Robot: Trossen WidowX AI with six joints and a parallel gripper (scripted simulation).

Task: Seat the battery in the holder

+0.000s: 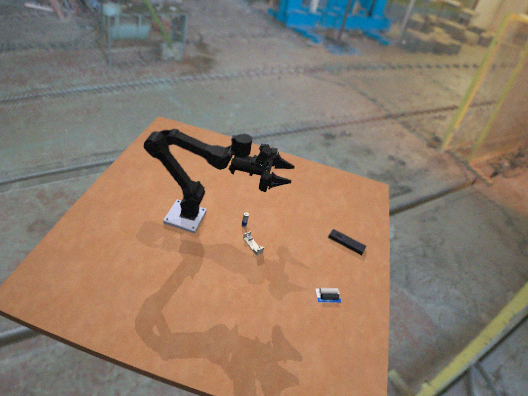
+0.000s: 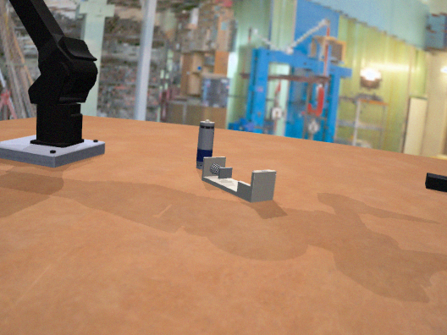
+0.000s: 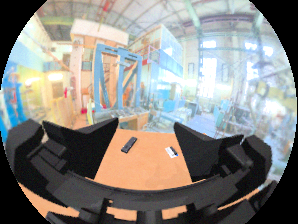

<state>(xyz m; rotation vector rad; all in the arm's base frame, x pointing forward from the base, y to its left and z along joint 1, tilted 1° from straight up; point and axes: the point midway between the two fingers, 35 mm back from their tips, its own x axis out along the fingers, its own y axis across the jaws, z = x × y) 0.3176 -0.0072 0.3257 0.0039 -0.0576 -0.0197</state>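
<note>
Right now my gripper tip is 13 cm past the battery, 4 cm to the right of it and 31 cm above it. Also, from my gripper tip: black bar: 31 cm ahead, 9 cm to the left, 33 cm below.
</note>
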